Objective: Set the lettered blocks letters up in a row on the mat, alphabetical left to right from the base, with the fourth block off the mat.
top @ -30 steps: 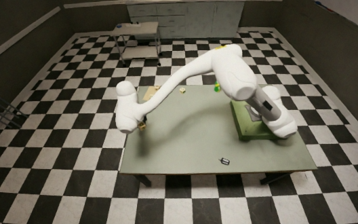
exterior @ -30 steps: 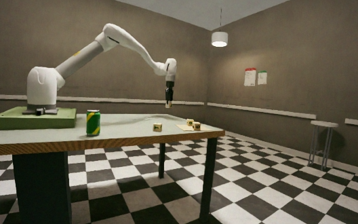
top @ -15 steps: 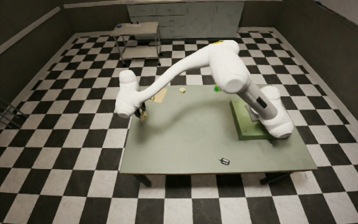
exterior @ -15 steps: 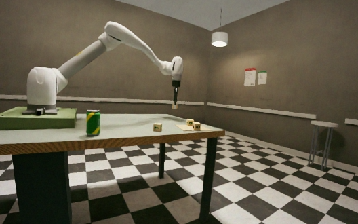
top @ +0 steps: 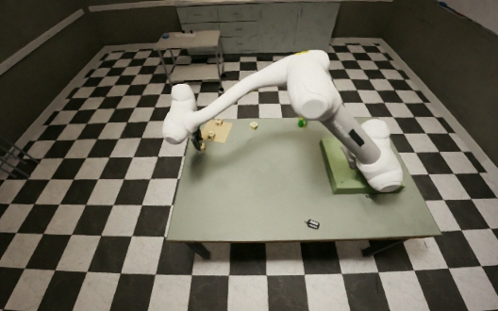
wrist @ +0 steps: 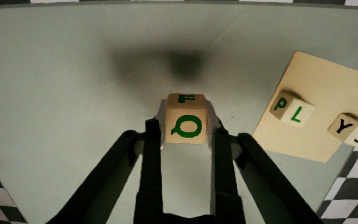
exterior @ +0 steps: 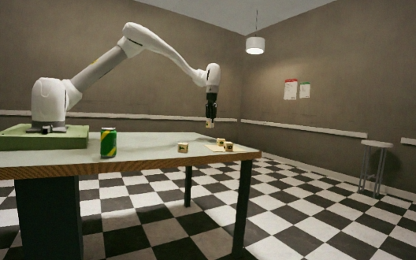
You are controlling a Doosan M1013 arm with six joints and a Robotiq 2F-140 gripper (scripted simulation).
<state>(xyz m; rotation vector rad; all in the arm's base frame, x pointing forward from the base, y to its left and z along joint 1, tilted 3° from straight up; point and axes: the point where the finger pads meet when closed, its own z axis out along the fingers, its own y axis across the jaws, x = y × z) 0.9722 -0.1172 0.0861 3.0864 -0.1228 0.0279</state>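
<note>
Now: the tan mat 250 mm to the right of my hand, 130 mm below it and 70 mm behind it. Also, from my hand: black object (590 mm behind, 480 mm to the left, 120 mm below); yellow can (710 mm behind, 250 mm to the right, 70 mm below).
</note>
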